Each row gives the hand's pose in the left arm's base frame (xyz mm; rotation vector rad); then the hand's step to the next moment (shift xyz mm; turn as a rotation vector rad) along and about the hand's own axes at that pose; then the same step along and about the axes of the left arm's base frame.
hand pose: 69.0 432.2 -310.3 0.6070 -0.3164 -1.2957
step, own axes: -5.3 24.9 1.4 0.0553 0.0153 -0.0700
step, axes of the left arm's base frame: 17.8 8.4 16.2 0.0645 -0.0339 -0.0537
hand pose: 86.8 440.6 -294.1 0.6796 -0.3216 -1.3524
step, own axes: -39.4 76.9 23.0 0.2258 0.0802 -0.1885
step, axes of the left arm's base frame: 38.6 37.0 71.7 0.2206 -0.1628 -0.1333
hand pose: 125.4 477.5 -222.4 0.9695 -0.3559 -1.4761
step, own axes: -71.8 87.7 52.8 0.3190 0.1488 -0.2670
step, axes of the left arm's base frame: 10.6 33.6 120.0 0.3358 -0.2362 -0.1631
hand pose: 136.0 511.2 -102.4 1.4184 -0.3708 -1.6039
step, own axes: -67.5 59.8 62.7 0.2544 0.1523 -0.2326
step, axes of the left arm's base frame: -37.0 0.3 103.4 0.3000 -0.1992 -0.1110
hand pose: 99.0 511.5 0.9 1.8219 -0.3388 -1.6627
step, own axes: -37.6 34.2 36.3 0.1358 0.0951 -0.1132
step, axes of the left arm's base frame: -33.3 -14.3 50.8 0.1527 -0.1199 -0.0508
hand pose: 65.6 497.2 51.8 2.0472 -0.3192 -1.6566
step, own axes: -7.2 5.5 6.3 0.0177 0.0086 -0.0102
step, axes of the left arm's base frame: -7.1 -2.7 8.0 0.0151 -0.0134 -0.0092
